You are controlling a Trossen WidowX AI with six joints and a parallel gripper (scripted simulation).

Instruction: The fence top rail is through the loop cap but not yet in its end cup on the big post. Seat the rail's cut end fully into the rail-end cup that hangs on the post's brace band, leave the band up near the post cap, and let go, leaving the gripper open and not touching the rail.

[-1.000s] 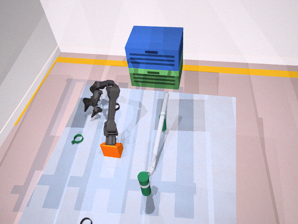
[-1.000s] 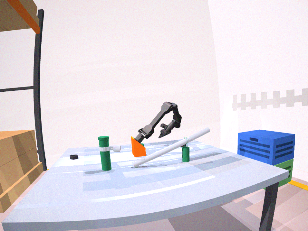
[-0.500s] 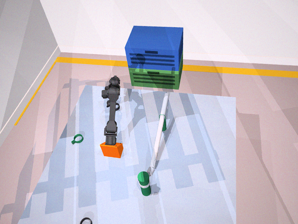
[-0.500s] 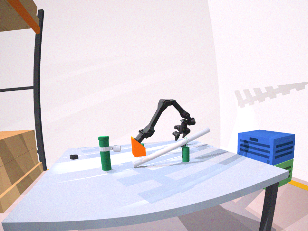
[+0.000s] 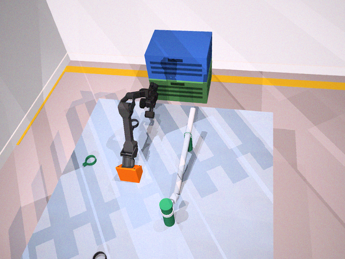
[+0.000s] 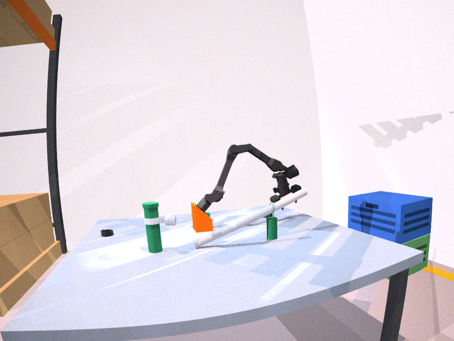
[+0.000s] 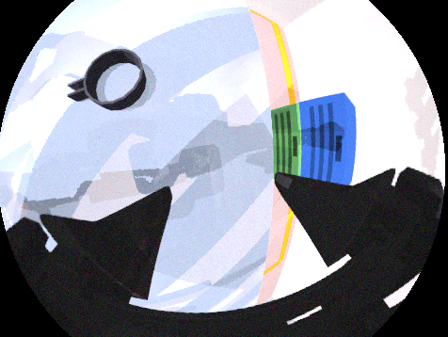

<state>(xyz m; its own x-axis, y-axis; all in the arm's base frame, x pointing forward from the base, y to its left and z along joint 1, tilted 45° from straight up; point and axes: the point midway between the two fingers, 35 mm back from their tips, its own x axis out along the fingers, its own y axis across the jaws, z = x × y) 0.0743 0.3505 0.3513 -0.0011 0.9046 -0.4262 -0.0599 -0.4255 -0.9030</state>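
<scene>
Right now my gripper tip is 220 mm short of the white brace band, 750 mm to the left of it and 60 mm below it. Round my gripper tip: short green post (270 mm ahead, 280 mm to the right, 30 mm above).
</scene>
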